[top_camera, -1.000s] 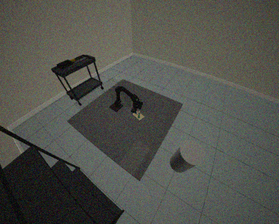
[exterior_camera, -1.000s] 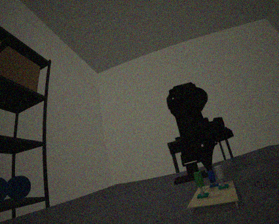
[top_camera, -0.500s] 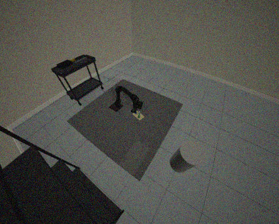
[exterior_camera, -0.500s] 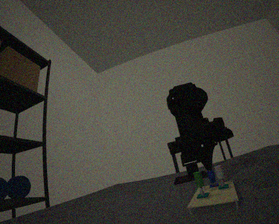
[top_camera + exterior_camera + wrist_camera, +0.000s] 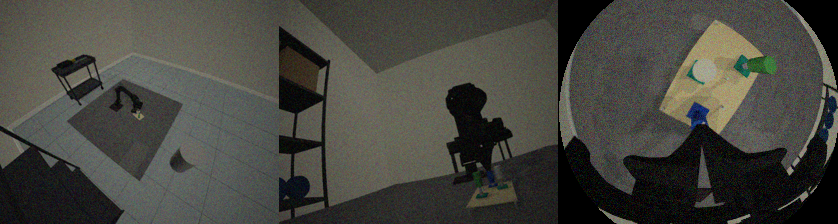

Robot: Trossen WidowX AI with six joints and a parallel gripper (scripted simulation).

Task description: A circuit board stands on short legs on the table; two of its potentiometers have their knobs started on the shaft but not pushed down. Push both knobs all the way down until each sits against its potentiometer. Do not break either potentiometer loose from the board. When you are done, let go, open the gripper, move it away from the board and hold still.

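The blue knob lies 10 mm below my gripper tip. Also, from my gripper tip: green knob: 80 mm ahead, 50 mm to the right.
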